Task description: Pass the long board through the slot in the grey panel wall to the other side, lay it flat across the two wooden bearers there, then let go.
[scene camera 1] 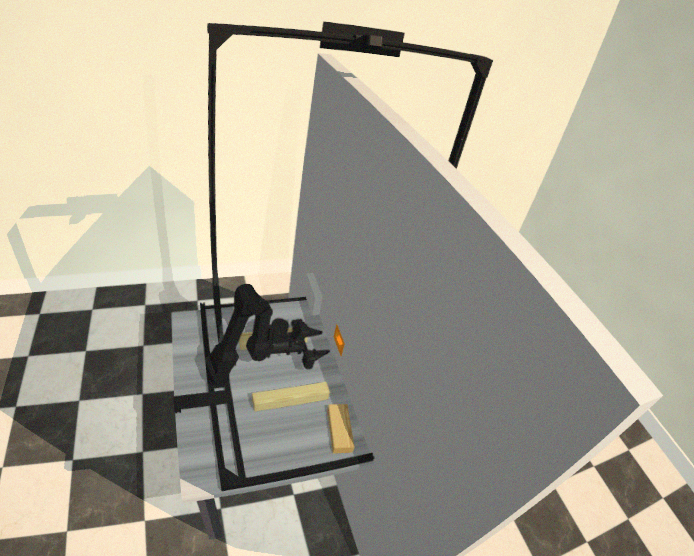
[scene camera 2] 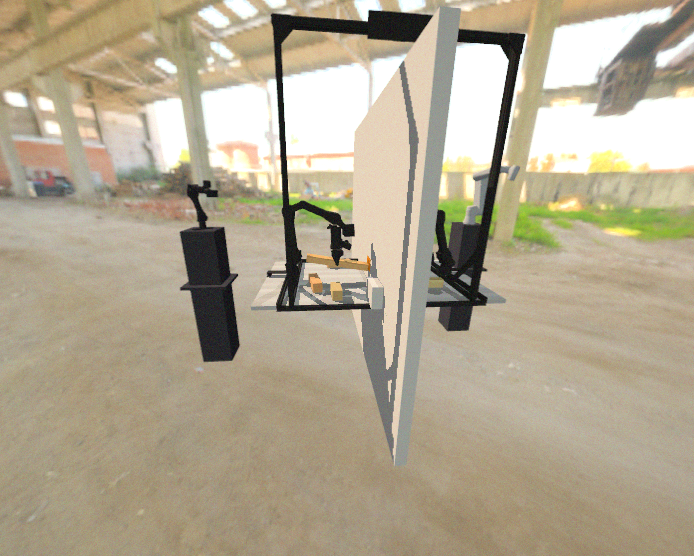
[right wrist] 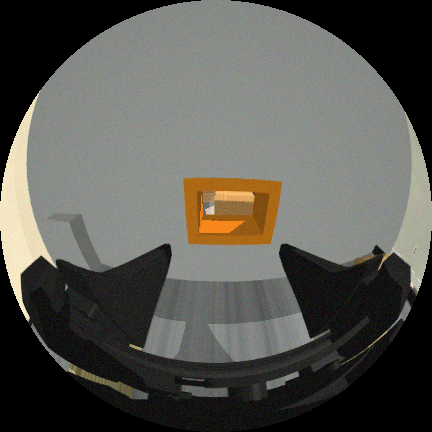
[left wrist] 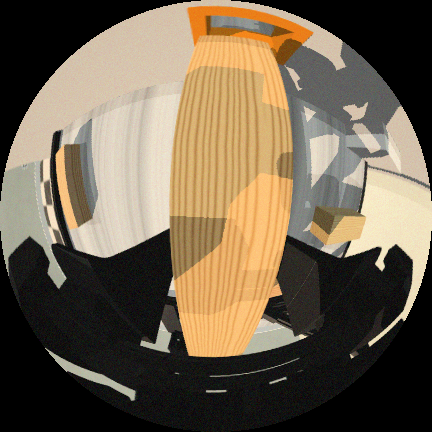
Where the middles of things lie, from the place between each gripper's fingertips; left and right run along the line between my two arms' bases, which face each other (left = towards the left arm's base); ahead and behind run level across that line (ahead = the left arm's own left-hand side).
Labels:
My right gripper is now 10 mm short of the orange-framed slot (right wrist: 257,228), 70 mm to the right of it and 10 mm below it.
I see my left gripper 10 mm past the orange-framed slot, 200 mm to the left of it and 10 mm below it.

